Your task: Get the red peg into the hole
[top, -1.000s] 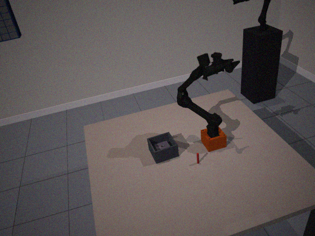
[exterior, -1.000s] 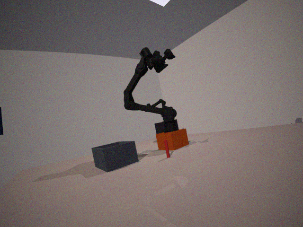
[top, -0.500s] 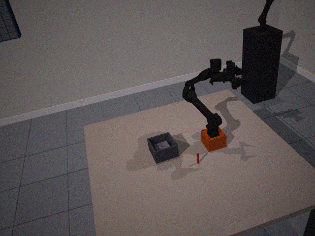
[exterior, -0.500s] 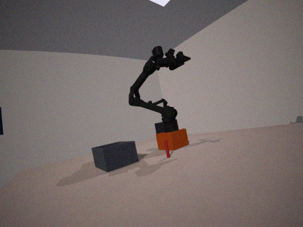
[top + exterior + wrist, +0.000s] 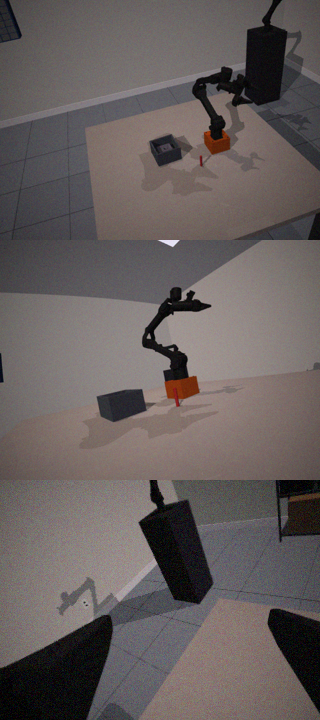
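Now: gripper tip 420 mm above the red peg, 310 mm short of it and 80 mm to the left of it. Round my gripper tip: dark grey box: 480 mm ahead, 430 mm below, 260 mm to the right; grey plate: 480 mm ahead, 410 mm below, 260 mm to the right.
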